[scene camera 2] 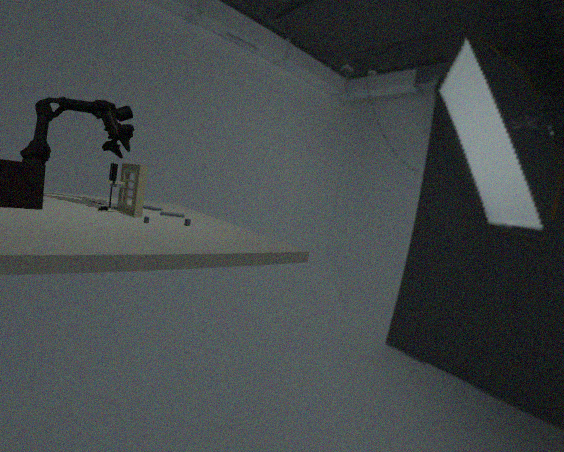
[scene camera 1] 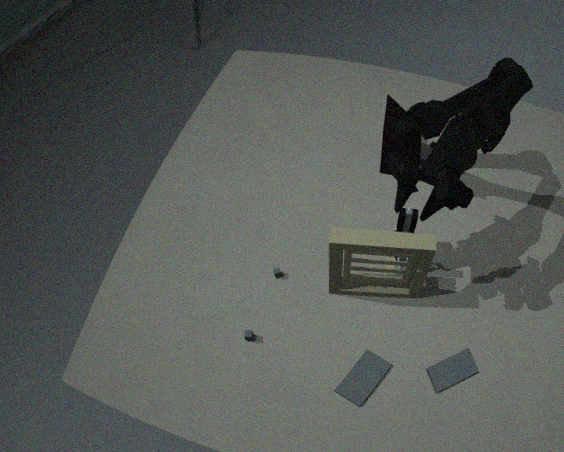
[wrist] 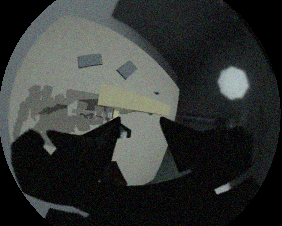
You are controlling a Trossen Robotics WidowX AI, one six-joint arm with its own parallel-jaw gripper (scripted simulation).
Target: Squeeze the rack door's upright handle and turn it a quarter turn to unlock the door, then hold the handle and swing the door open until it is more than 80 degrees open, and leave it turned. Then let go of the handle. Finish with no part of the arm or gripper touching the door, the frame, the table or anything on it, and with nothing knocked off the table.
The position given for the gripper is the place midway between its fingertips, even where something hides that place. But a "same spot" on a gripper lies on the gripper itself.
The gripper shows in scene camera 2, in scene camera 1 and in the wrist view [140,119]. One and the same spot on the gripper: [scene camera 1: 404,190] is [scene camera 2: 128,138]. The same spot on a tan rack: [wrist: 110,96] is [scene camera 1: 427,241].
